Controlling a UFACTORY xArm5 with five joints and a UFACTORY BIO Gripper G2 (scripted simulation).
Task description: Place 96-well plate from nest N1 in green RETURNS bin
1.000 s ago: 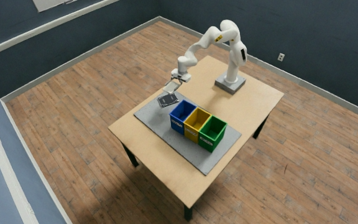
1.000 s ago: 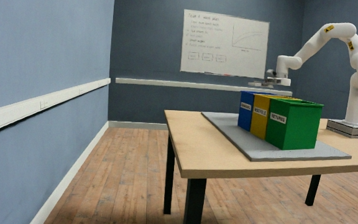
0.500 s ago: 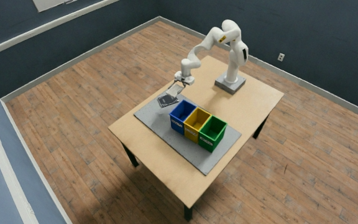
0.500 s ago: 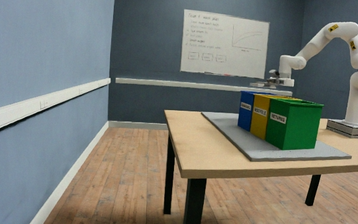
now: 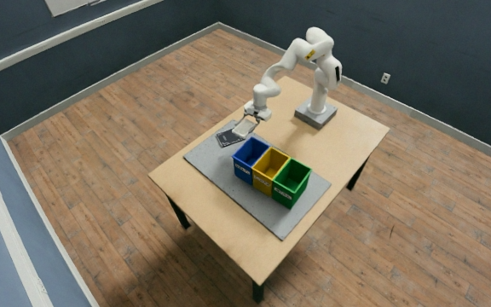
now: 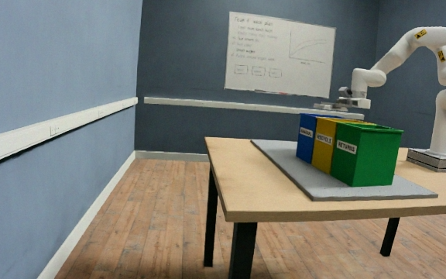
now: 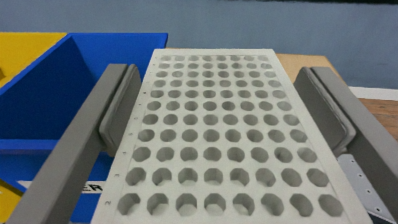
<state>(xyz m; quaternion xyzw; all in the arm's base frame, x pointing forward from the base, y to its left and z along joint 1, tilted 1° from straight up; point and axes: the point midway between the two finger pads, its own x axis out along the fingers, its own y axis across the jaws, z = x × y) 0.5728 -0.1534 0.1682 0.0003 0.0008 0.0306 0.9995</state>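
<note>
The green returns bin lies 7 cm ahead of my hand, 38 cm to the left of it and 13 cm below it. Also, from my hand: blue bin (9 cm ahead, 12 cm to the left, 13 cm below); white 96-well plate (1 cm below); dark plate nest N1 (3 cm behind, 16 cm to the right, 22 cm below).
</note>
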